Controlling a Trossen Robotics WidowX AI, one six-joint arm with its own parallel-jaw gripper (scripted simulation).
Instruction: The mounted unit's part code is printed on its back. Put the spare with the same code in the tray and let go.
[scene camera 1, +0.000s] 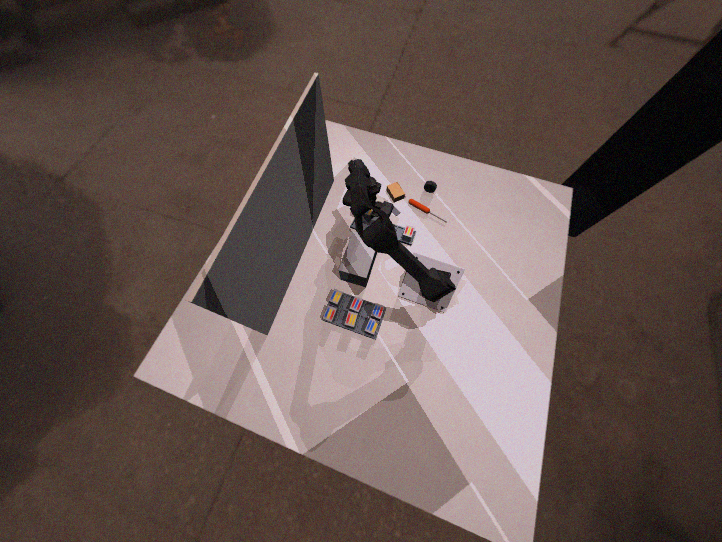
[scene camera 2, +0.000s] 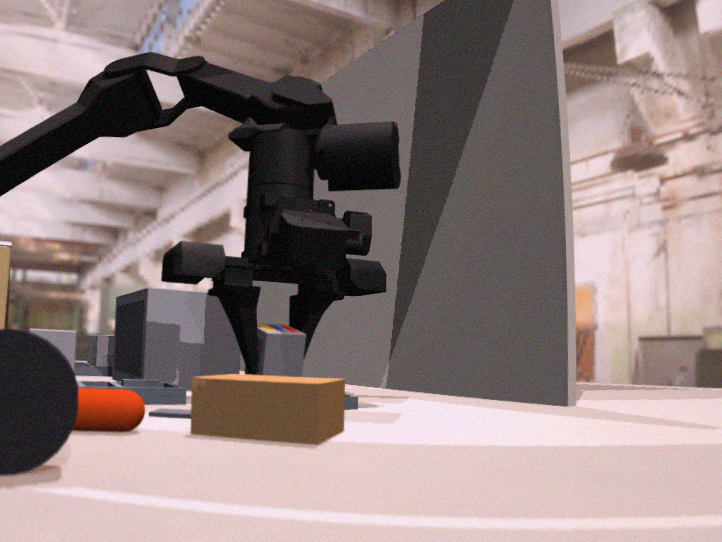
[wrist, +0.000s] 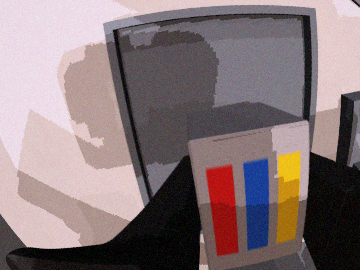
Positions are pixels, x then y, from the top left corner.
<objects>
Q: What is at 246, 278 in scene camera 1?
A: A grey wall panel.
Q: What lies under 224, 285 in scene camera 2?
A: My gripper.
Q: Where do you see a screwdriver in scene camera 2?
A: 118, 410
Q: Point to a grey wall panel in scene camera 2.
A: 477, 244
</objects>
